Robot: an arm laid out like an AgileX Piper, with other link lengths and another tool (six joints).
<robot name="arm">
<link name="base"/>
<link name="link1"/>
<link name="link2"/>
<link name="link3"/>
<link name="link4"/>
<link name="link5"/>
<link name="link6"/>
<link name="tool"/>
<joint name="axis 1" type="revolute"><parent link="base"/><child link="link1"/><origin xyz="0 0 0.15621" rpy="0 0 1.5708"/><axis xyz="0 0 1"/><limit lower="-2.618" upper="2.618"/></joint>
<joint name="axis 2" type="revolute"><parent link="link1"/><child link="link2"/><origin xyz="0 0 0" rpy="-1.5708 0 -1.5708"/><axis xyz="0 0 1"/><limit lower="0" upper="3.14"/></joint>
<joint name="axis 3" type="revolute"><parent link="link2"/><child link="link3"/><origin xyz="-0.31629 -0.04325 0" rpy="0 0 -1.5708"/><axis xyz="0 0 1"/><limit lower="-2.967" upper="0"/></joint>
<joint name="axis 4" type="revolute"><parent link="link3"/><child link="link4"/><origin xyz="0.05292 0.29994 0" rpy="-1.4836 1.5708 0"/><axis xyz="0 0 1"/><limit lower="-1.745" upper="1.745"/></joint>
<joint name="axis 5" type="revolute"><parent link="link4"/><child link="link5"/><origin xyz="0 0 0" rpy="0 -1.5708 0"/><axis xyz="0 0 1"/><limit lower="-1.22" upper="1.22"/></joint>
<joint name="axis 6" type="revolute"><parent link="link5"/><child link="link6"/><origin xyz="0.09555 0 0" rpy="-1.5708 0 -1.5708"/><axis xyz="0 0 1"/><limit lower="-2.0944" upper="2.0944"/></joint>
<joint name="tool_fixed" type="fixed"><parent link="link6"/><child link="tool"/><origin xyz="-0.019 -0.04 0.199" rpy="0.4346 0 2.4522"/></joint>
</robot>
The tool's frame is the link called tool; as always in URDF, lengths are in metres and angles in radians.
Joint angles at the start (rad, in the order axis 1, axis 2, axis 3, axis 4, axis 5, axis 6):
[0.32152 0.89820 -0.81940 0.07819 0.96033 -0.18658]
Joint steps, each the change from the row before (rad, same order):
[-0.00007 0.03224 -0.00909 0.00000 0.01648 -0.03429]
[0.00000 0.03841 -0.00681 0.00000 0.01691 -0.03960]
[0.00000 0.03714 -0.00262 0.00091 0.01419 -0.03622]
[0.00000 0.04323 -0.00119 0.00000 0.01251 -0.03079]
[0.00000 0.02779 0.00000 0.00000 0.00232 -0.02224]
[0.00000 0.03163 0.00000 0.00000 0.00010 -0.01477]
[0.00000 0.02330 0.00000 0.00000 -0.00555 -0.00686]
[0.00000 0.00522 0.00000 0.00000 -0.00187 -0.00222]
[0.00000 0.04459 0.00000 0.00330 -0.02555 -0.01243]
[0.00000 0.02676 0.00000 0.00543 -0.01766 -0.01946]
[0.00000 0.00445 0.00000 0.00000 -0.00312 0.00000]
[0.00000 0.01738 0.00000 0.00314 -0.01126 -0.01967]
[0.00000 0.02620 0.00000 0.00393 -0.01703 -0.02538]
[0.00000 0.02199 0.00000 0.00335 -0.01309 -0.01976]
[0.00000 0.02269 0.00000 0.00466 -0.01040 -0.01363]
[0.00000 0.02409 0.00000 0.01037 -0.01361 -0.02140]
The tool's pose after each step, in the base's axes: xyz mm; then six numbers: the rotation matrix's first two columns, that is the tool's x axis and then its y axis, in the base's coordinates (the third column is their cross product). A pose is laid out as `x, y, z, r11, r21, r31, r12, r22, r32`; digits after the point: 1 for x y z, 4 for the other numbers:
255.8, 143.2, 199.9, -0.2478, -0.8840, -0.3965, -0.5432, 0.4656, -0.6987
253.7, 141.6, 188.8, -0.2305, -0.9052, -0.3570, -0.5844, 0.4221, -0.6931
250.8, 139.9, 177.1, -0.2137, -0.9228, -0.3206, -0.6241, 0.3815, -0.6819
247.8, 138.1, 163.7, -0.2009, -0.9376, -0.2839, -0.6651, 0.3433, -0.6632
246.8, 137.1, 155.4, -0.1882, -0.9463, -0.2627, -0.6878, 0.3180, -0.6525
246.4, 136.5, 146.4, -0.1822, -0.9526, -0.2435, -0.7098, 0.2988, -0.6379
247.5, 136.6, 140.3, -0.1802, -0.9556, -0.2332, -0.7214, 0.2895, -0.6291
247.9, 136.7, 138.9, -0.1790, -0.9564, -0.2310, -0.7237, 0.2870, -0.6275
253.6, 138.8, 128.1, -0.1743, -0.9595, -0.2212, -0.7368, 0.2761, -0.6172
257.0, 140.5, 121.5, -0.1609, -0.9629, -0.2165, -0.7452, 0.2623, -0.6130
257.7, 140.7, 120.4, -0.1614, -0.9630, -0.2158, -0.7459, 0.2622, -0.6122
259.7, 141.4, 116.0, -0.1459, -0.9666, -0.2108, -0.7523, 0.2468, -0.6108
262.7, 142.4, 109.1, -0.1264, -0.9708, -0.2037, -0.7608, 0.2266, -0.6082
264.8, 143.1, 103.3, -0.1115, -0.9739, -0.1979, -0.7681, 0.2108, -0.6047
266.1, 144.1, 97.1, -0.1035, -0.9756, -0.1934, -0.7767, 0.2007, -0.5971
267.6, 146.3, 90.8, -0.0904, -0.9771, -0.1928, -0.7852, 0.1890, -0.5897

